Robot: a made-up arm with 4 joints. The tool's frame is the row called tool. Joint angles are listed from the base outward. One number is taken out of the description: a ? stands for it. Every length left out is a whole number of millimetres.
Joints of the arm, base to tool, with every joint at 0 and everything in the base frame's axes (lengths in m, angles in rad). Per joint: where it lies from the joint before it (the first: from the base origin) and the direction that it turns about. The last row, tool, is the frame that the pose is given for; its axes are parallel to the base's.
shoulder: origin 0 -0.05 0.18 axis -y
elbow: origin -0.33 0 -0.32 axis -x
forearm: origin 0 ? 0.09 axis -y
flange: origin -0.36 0 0.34 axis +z
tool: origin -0.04 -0.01 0
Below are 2 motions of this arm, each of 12 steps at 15 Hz.
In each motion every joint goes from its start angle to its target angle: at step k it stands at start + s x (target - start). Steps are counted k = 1, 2, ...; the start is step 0. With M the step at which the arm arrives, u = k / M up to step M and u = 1 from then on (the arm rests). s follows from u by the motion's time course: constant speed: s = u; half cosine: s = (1 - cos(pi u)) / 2; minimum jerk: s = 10 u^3 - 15 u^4 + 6 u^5.
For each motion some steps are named. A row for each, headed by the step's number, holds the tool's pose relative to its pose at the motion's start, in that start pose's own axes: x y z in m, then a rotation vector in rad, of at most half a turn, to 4 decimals.
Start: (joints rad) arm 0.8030 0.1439 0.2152 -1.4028
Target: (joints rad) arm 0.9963 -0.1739 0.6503 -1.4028
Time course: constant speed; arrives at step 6
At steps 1, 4, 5, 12:
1: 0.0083 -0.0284 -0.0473 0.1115 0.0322 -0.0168
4: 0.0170 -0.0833 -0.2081 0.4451 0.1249 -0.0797
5: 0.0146 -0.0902 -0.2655 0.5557 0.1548 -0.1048
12: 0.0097 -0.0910 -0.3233 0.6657 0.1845 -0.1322

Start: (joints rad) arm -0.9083 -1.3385 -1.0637 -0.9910
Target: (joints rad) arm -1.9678 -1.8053 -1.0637 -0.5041
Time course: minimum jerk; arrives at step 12
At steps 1, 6, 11, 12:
1: -0.0001 -0.0008 -0.0001 0.0021 0.0055 0.0020
6: -0.0357 -0.0722 -0.0512 0.3226 0.4768 0.1798
11: -0.1560 -0.0979 -0.1498 0.8324 0.7737 0.2827
12: -0.1578 -0.0977 -0.1508 0.8383 0.7756 0.2831

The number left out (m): 0.08
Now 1 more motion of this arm.
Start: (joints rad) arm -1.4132 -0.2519 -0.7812 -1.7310
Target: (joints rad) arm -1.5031 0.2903 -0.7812 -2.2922
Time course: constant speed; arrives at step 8
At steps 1, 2, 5, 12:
1: -0.0414 0.0026 -0.0019 -0.0018 -0.0477 -0.1196
2: -0.0819 0.0073 -0.0058 -0.0002 -0.0961 -0.2386
5: -0.1961 0.0321 -0.0287 0.0253 -0.2456 -0.5908
12: -0.2959 0.0697 -0.0677 0.0850 -0.4001 -0.9338

